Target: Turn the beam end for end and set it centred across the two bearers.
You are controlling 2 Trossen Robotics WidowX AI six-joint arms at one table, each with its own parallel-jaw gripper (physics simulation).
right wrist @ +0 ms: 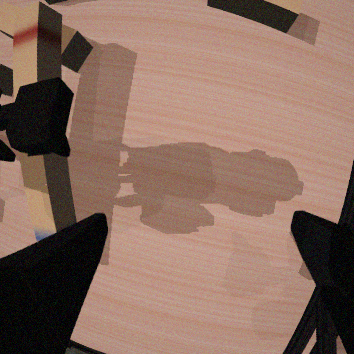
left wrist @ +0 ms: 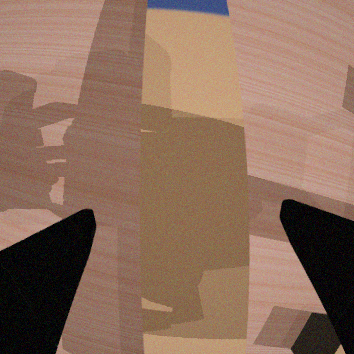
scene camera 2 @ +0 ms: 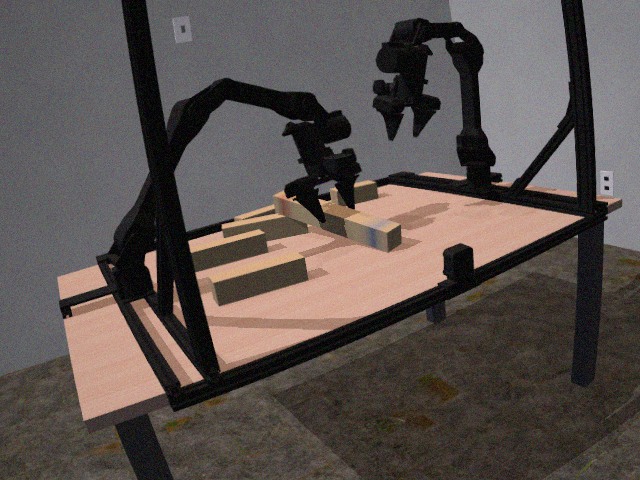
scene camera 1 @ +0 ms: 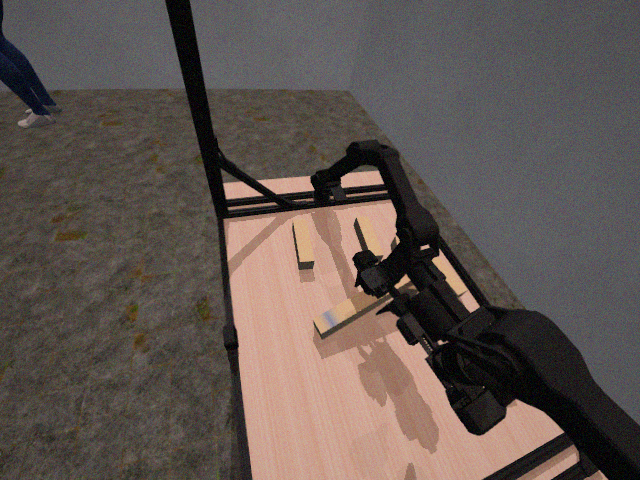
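Where they show: left gripper, fingertip midpoint: [right wrist: 38, 155] [left wrist: 188, 214] [scene camera 2: 338, 216] [scene camera 1: 366, 300]; right gripper, fingertip midpoint: [right wrist: 201, 222] [scene camera 2: 403, 138] [scene camera 1: 430, 365]; left arm's base at its link origin: [scene camera 2: 135, 295] [scene camera 1: 320, 196]; right arm's base at its link origin: [scene camera 2: 480, 187].
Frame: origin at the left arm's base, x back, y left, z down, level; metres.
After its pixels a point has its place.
The wooden beam [scene camera 1: 336, 316] @[y -0.110, x -0.477, z -0.036 m] [scene camera 2: 361, 227] @[y -0.104, x -0.451, z -0.028 m] [left wrist: 195, 200] @[y -0.025, x -0.454, z -0.050 m] [right wrist: 61, 200] @[y -0.070, x -0.489, z -0.023 m] has a red band near one end and a blue band near the other. Its red end is raised on a block [scene camera 2: 248, 227] @[y 0.160, x -0.314, z -0.022 m]; its blue end slopes down toward the table. Two roughly parallel blocks, seemingly the bearers, lie apart from it: one [scene camera 1: 303, 245] @[y -0.132, x -0.233, z -0.025 m] [scene camera 2: 263, 281] @[y -0.149, x -0.208, z -0.003 m] and another [scene camera 1: 369, 238] @[y 0.089, x -0.246, z -0.025 m] [scene camera 2: 232, 252] @[y 0.073, x -0.235, z -0.002 m]. My left gripper [scene camera 1: 368, 298] @[y -0.017, x -0.454, z -0.037 m] [scene camera 2: 337, 213] @[y -0.017, x -0.454, z -0.037 m] [left wrist: 188, 214] @[y -0.017, x -0.454, z -0.037 m] is open, its fingertips on either side of the beam's middle. My right gripper [scene camera 2: 403, 137] @[y -0.011, x -0.658, z -0.171 m] [right wrist: 201, 222] @[y -0.011, x -0.658, z -0.171 m] is open, high above the table, beside the beam.
Another block [scene camera 2: 356, 194] @[y 0.244, x -0.673, z -0.007 m] [right wrist: 250, 14] @[y 0.242, x -0.682, z 0.009 m] lies behind the beam, by the far table edge. Part of a block [scene camera 1: 449, 273] @[y 0.290, x -0.428, z -0.025 m] shows behind the arms in scene camera 1. A black frame with uprights [scene camera 2: 155, 129] @[y -0.374, x -0.027, z -0.301 m] borders the table [scene camera 2: 361, 289] @[y -0.270, x -0.328, z 0.019 m]. A small black box [scene camera 2: 458, 262] @[y -0.383, x -0.446, z -0.017 m] sits on the front rail.
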